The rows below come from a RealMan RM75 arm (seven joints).
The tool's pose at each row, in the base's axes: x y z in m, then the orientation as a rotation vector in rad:
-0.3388 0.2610 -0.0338 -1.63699 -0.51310 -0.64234
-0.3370 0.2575 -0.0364 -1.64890 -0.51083 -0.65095
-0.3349 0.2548 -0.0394 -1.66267 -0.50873 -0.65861
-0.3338 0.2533 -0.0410 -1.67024 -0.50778 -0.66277
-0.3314 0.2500 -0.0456 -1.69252 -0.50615 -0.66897
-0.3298 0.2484 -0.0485 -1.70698 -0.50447 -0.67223
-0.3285 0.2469 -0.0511 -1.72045 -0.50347 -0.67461
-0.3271 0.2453 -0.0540 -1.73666 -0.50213 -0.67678
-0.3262 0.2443 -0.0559 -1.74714 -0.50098 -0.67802
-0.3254 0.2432 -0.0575 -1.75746 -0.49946 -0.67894
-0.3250 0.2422 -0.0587 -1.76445 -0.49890 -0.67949
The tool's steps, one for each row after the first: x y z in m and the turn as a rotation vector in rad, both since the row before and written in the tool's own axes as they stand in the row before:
-0.0003 0.0037 -0.0030 -0.01399 0.00188 -0.00302
-0.0004 0.0041 -0.0020 -0.01532 0.00054 -0.00252
-0.0002 0.0022 -0.0011 -0.00838 0.00015 -0.00150
-0.0012 0.0056 -0.0023 -0.02244 -0.00369 -0.00175
-0.0007 0.0035 -0.0009 -0.01438 -0.00251 -0.00032
-0.0008 0.0031 -0.0008 -0.01309 -0.00302 -0.00033
-0.0009 0.0034 -0.0008 -0.01553 -0.00397 0.00005
-0.0006 0.0022 -0.0004 -0.01002 -0.00252 0.00030
-0.0005 0.0020 -0.0006 -0.00981 -0.00246 0.00071
-0.0005 0.0014 -0.0006 -0.00657 -0.00195 0.00019

